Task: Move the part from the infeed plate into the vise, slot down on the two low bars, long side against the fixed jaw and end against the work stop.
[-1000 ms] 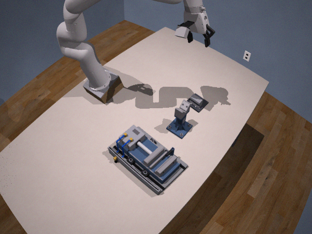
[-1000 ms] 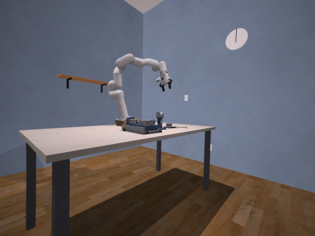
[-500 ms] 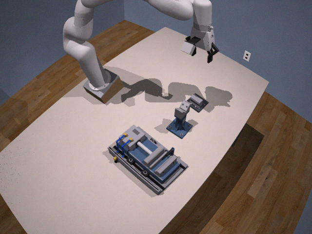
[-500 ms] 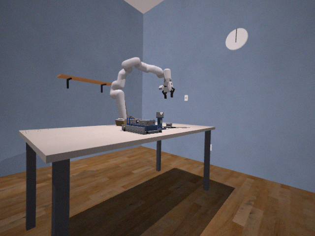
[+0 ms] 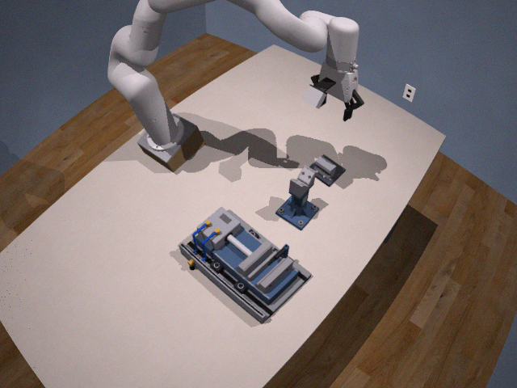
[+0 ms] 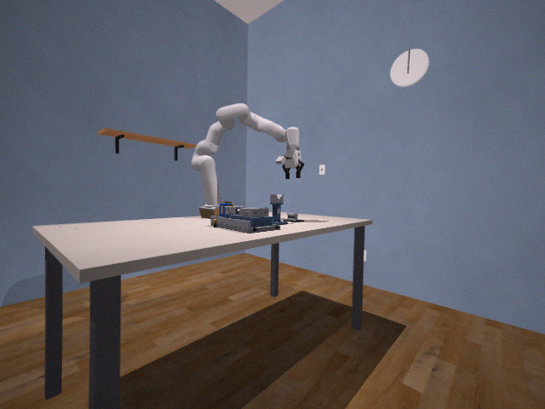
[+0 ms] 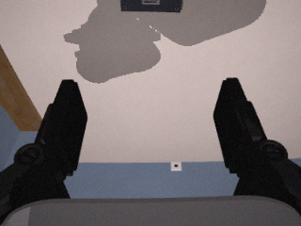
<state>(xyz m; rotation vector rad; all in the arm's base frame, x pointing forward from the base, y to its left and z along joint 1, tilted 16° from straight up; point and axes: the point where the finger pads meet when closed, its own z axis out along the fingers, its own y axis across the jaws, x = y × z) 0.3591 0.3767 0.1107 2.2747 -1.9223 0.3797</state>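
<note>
Right now the part is 240 mm below my hand and 10 mm to the right of it. From my hand the other things lie so: white cylinder rod 390 mm to the right, 190 mm below, 90 mm ahead; blue post 310 mm to the right, 210 mm below, 160 mm ahead; work stop 330 mm to the right, 180 mm below, 170 mm ahead.
</note>
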